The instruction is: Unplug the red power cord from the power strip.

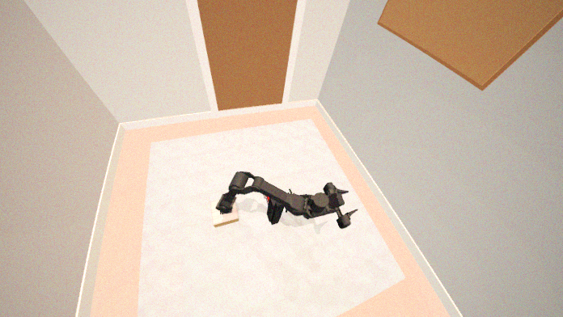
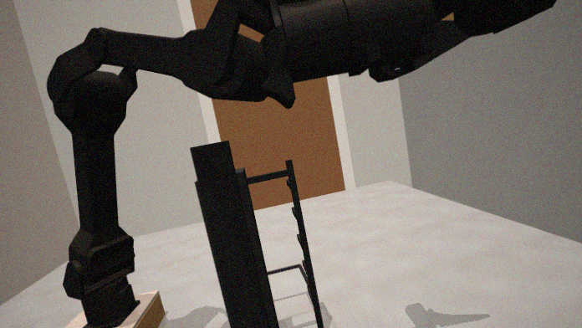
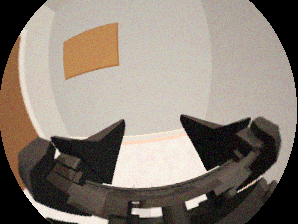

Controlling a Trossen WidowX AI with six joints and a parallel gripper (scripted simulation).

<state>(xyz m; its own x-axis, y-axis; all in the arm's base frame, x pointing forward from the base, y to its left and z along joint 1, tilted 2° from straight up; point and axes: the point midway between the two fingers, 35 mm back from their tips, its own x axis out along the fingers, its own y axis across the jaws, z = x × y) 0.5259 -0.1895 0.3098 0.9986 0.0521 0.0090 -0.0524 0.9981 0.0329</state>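
The red plug lies 310 mm behind my gripper tip, 260 mm below it and 160 mm to the left of it.
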